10 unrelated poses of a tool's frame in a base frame.
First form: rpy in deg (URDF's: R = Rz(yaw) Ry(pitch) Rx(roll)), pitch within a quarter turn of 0, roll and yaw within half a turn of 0; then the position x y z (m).
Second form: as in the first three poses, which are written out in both.
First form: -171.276, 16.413, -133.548, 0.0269, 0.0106, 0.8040
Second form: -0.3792, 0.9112, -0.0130, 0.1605, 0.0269, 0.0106, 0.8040
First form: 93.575, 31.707, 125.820, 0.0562, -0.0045, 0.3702
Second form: 0.1527, 0.7094, 0.4957, 0.4772, 0.0562, -0.0045, 0.3702
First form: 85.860, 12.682, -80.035, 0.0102, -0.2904, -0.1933
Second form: 0.5704, -0.3734, -0.5255, 0.5089, 0.0102, -0.2904, -0.1933
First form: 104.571, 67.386, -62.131, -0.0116, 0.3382, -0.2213
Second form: 0.7389, -0.0490, -0.6385, 0.2095, -0.0116, 0.3382, -0.2213
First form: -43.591, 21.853, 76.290, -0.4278, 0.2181, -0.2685
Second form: -0.3954, -0.0868, 0.6185, 0.6735, -0.4278, 0.2181, -0.2685
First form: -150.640, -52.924, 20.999, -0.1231, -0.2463, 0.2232
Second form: -0.8309, -0.2688, -0.3825, 0.3016, -0.1231, -0.2463, 0.2232
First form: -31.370, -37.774, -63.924, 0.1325, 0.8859, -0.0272
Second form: -0.3820, -0.1290, -0.5565, 0.7265, 0.1325, 0.8859, -0.0272
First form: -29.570, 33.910, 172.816, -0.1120, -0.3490, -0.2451
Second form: 0.2967, 0.2260, -0.9277, 0.0163, -0.1120, -0.3490, -0.2451
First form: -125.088, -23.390, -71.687, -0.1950, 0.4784, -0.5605
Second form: -0.7591, 0.4331, -0.4102, 0.2607, -0.1950, 0.4784, -0.5605
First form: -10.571, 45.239, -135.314, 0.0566, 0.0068, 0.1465
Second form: 0.3219, 0.2242, -0.8367, 0.3822, 0.0566, 0.0068, 0.1465
